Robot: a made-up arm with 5 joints.
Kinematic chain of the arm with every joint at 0, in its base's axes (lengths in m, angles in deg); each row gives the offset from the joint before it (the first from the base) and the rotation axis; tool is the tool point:
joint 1: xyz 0 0 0.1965 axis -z
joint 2: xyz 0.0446 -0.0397 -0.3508 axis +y
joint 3: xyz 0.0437 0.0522 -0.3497 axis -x
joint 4: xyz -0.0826 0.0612 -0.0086 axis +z
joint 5: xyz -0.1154 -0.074 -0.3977 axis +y
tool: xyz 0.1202 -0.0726 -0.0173
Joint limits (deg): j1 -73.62..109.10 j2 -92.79..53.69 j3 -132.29..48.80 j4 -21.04..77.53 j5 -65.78..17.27
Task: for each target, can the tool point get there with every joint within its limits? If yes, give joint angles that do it. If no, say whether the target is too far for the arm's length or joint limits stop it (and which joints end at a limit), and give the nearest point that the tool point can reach.
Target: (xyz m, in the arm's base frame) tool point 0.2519 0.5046 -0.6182
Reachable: yes | joints -18.99 -44.10 -69.40 -11.09 7.92
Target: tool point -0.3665 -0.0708 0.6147
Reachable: no: joint limits stop it (at a limit: joint 1, joint 2, joint 3, joint 4) | nearest point -0.3024 0.1552 -0.0501 | short by 0.705 m
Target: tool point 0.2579 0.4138 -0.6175
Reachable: yes | joints 1.57 -13.91 -72.38 56.23 5.00
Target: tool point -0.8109 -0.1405 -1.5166
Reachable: no: too far | nearest point -0.3901 -0.0676 -0.8461 | short by 0.795 m
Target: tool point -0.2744 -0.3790 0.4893
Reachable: no: joint limits stop it (at a limit: joint 2, joint 3, joint 4, joint 5) | nearest point -0.3627 -0.5009 -0.0350 | short by 0.545 m
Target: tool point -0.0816 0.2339 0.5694
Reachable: no: joint limits stop it (at a limit: joint 2, joint 3, joint 4) | nearest point -0.0962 0.2756 -0.0461 | short by 0.617 m
